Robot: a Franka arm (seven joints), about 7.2 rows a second.
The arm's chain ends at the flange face. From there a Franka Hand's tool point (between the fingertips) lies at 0.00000 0.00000 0.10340 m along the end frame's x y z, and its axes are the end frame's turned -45 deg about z.
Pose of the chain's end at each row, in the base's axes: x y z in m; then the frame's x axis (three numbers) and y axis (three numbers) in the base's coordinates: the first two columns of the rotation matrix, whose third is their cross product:
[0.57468, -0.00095, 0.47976, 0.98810, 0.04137, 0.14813, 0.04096, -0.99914, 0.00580]
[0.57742, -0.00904, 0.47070, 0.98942, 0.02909, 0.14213, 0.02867, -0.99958, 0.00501]
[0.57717, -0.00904, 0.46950, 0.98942, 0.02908, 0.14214, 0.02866, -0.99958, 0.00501]
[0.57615, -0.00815, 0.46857, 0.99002, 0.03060, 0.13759, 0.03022, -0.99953, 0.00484]
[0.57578, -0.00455, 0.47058, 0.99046, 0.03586, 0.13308, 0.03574, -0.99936, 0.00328]
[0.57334, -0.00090, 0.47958, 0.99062, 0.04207, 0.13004, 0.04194, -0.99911, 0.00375]
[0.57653, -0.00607, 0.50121, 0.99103, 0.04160, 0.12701, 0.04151, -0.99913, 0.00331]
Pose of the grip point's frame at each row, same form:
[0.59001, -0.00092, 0.37750, 0.66973, 0.73575, 0.10064, 0.72766, -0.67725, 0.10884]
[0.59213, -0.00913, 0.36835, 0.67935, 0.72738, 0.09696, 0.71990, -0.68624, 0.10404]
[0.59188, -0.00913, 0.36715, 0.67936, 0.72737, 0.09697, 0.71989, -0.68625, 0.10405]
[0.59039, -0.00822, 0.36615, 0.67868, 0.72841, 0.09387, 0.72142, -0.68514, 0.10071]
[0.58954, -0.00439, 0.36810, 0.67509, 0.73201, 0.09178, 0.72563, -0.68130, 0.09642]
[0.58679, -0.00072, 0.37706, 0.67082, 0.73623, 0.08930, 0.73013, -0.67673, 0.09460]
[0.58967, -0.00586, 0.39865, 0.67141, 0.73591, 0.08747, 0.73012, -0.67708, 0.09215]

